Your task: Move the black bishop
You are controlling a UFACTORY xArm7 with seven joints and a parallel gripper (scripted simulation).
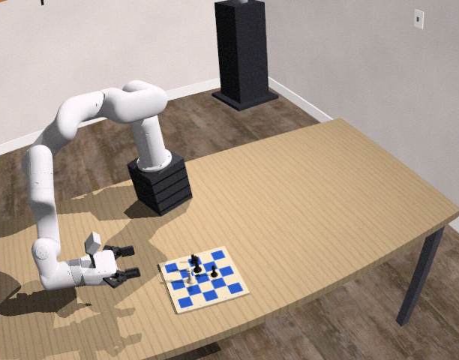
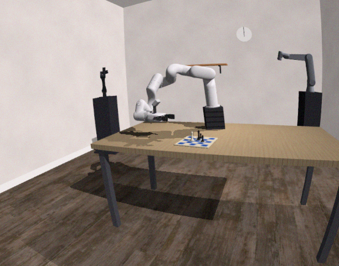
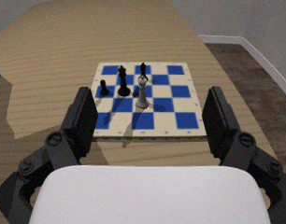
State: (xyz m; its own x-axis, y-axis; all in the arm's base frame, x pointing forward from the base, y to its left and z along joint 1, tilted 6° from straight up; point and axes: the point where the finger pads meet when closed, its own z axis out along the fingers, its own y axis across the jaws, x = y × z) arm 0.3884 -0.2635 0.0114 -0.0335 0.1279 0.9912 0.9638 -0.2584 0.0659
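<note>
The tall black piece is 19 cm to the left of my hand and 11 cm below it. Also, from my hand: white piece: 3 cm ahead, 15 cm to the left, 11 cm below; then blue-and-cream chessboard: 4 cm ahead, 18 cm to the left, 15 cm below.
</note>
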